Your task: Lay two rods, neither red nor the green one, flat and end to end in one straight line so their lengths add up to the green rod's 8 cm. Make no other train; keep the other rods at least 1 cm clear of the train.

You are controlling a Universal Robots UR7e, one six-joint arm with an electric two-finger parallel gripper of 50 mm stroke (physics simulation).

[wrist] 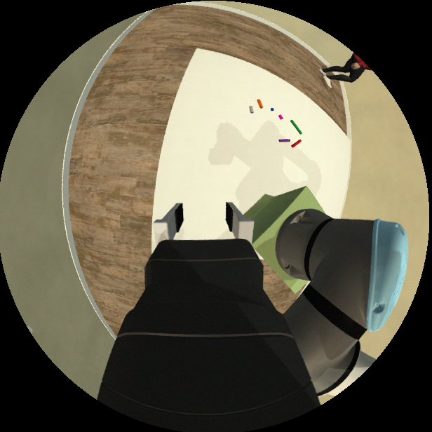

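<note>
The green rod (296, 127) lies slanted at the right of the rod group in the wrist view. The red rod (296, 143) lies below it, near the right end of the purple rod (284, 140), with a small gap between them. A short magenta rod (281, 117) lies up and left of the green rod, and a tiny blue rod (272, 109) lies beyond it. An orange rod (260, 103) and a grey rod (251, 109) lie side by side, apart, at the left of the group. My gripper (204, 211) is open and empty, high above the table and well away from the rods.
The rods lie on a cream mat (200, 80) on a wooden table (115, 150). A green block-like object (285, 215) stands right of the gripper, beside the arm's grey joint. A shadow of the arm falls on the mat below the rods. A person (350, 70) is beyond the table's far edge.
</note>
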